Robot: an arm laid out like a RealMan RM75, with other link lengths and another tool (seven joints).
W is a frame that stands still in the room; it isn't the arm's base.
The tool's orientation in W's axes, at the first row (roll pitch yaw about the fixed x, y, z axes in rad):
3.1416, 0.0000, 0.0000
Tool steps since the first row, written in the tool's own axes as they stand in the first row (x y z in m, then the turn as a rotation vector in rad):
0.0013, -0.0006, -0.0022, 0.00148, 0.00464, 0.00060
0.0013, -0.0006, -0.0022, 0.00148, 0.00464, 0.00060
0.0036, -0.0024, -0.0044, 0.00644, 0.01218, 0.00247
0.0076, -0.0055, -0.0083, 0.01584, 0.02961, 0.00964
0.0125, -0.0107, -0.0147, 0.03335, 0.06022, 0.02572
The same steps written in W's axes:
0.0013, 0.0006, 0.0022, 0.00148, -0.00464, -0.00060
0.0013, 0.0006, 0.0022, 0.00148, -0.00464, -0.00060
0.0036, 0.0024, 0.0044, 0.00644, -0.01218, -0.00247
0.0076, 0.0055, 0.0083, 0.01584, -0.02961, -0.00964
0.0125, 0.0107, 0.0147, 0.03335, -0.06022, -0.02572

